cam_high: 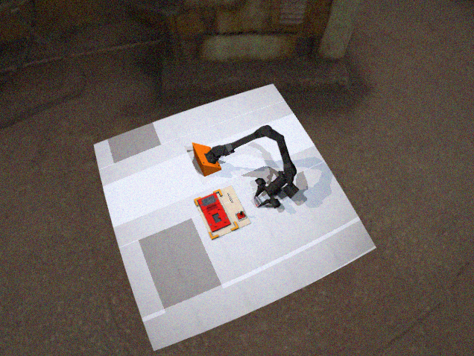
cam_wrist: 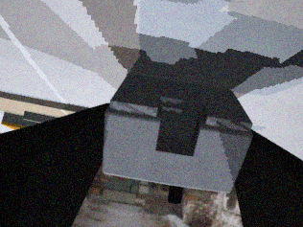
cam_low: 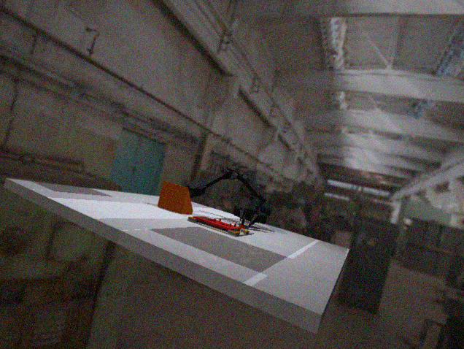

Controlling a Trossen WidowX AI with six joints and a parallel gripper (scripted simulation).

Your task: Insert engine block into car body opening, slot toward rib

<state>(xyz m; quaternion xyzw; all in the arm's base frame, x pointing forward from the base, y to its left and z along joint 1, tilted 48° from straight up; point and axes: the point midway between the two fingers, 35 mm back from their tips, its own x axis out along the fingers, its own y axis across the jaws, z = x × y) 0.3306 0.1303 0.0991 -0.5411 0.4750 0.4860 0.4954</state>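
Now: gripper tip 10 mm to the right of the grey engine block.
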